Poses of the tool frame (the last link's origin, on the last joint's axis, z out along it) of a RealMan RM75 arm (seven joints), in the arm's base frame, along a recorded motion.
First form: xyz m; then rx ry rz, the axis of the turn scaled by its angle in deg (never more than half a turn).
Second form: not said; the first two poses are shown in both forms.
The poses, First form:
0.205 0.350 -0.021 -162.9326 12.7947 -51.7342
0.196 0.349 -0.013 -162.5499 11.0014 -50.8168
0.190 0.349 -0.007 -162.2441 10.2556 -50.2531
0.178 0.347 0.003 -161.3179 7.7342 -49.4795
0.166 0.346 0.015 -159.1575 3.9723 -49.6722
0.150 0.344 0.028 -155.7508 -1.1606 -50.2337
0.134 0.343 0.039 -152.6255 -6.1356 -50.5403
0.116 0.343 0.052 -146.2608 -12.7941 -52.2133
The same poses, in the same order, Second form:
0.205 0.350 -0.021 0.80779 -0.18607 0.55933 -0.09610 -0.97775 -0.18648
0.196 0.349 -0.013 0.81560 -0.17029 0.55300 -0.07367 -0.97850 -0.19266
0.190 0.349 -0.007 0.81963 -0.16457 0.54875 -0.06361 -0.97807 -0.19832
0.178 0.347 0.003 0.82583 -0.14297 0.54549 -0.03031 -0.97718 -0.21023
0.166 0.346 0.015 0.82382 -0.11299 0.55548 0.02328 -0.97236 -0.23231
0.150 0.344 0.028 0.81527 -0.07315 0.57443 0.09961 -0.95949 -0.26356
0.134 0.343 0.039 0.80526 -0.03247 0.59203 0.17318 -0.94208 -0.28722
0.116 0.343 0.052 0.77241 0.01016 0.63505 0.28458 -0.89942 -0.33174

